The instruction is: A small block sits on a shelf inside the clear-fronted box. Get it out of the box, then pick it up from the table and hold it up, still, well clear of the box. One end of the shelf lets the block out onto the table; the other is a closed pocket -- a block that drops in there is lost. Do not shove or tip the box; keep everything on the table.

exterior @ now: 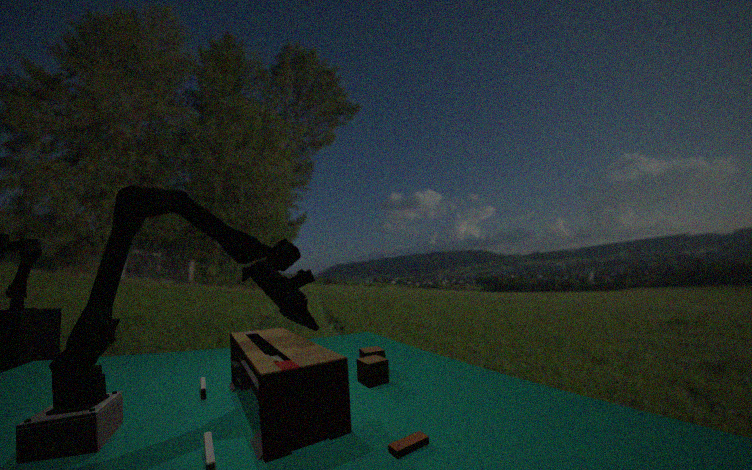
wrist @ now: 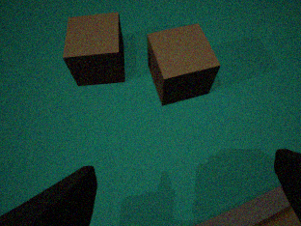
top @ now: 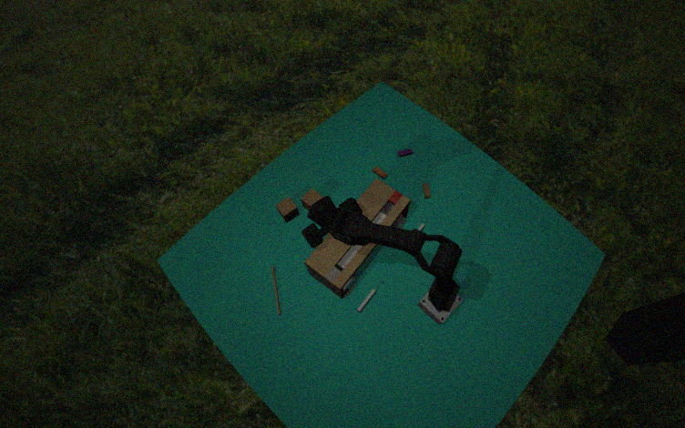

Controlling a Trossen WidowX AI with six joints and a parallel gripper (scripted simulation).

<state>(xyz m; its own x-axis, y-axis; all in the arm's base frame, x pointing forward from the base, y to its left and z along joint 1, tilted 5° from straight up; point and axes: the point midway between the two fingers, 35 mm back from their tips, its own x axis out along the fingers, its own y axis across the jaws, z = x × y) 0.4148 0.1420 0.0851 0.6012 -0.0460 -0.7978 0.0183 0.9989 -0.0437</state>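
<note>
Now: gripper tip 130 mm past the long brown box, 80 mm to the left of it and 80 mm above it. Round my gripper tip: tan block: 110 mm behind, 90 mm to the right, 60 mm below; purple block: 460 mm to the right, 140 mm below, 100 mm ahead; thin rod: 270 mm to the left, 140 mm below, 60 mm behind.
</note>
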